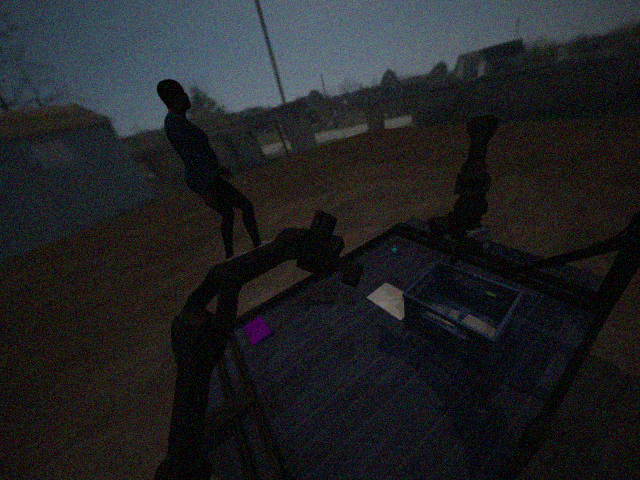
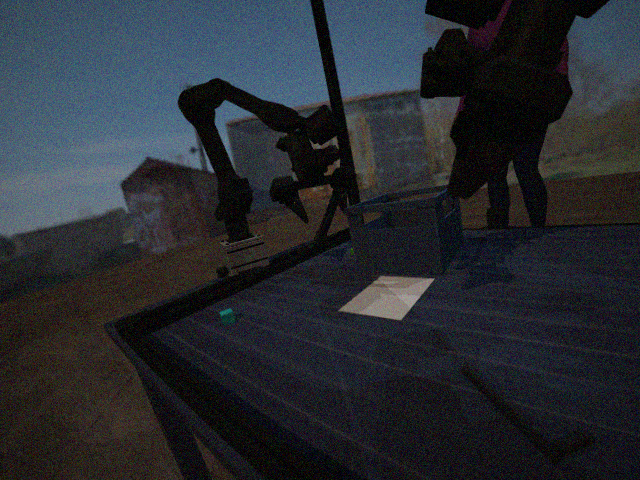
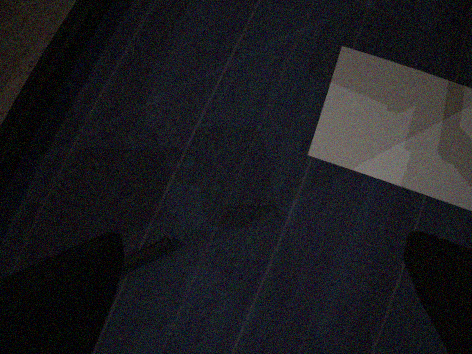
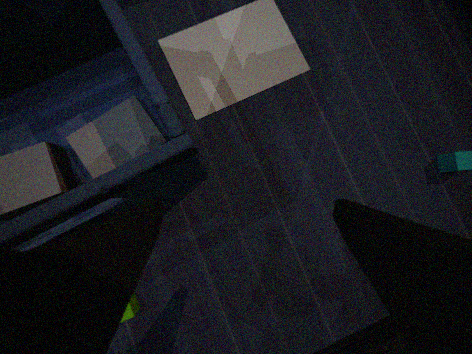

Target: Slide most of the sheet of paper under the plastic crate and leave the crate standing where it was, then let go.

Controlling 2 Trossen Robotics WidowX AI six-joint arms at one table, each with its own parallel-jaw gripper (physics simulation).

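The scene is very dark. A pale sheet of paper (image 1: pixel 389 300) (image 2: pixel 390 297) (image 3: pixel 368 116) (image 4: pixel 234 60) lies flat on the dark table. One end runs under the blue plastic crate (image 1: pixel 419 315) (image 2: pixel 404 238) (image 4: pixel 147 88), and more paper shows through the crate's open floor. The crate stands upright. My left gripper (image 1: pixel 351 273) (image 3: pixel 264 246) is open and empty, low over the bare table beside the paper's free end. My right gripper (image 2: pixel 313 195) (image 4: pixel 259 200) is open and empty, above the table beside the crate's corner.
A purple square (image 1: pixel 256 330) lies near the table's left edge. A small teal cube (image 1: pixel 394 249) (image 2: pixel 227 316) sits near the far rim. A small green piece (image 2: pixel 351 251) (image 4: pixel 130 310) lies by the crate. A short dark rod (image 3: pixel 154 249) lies on the table.
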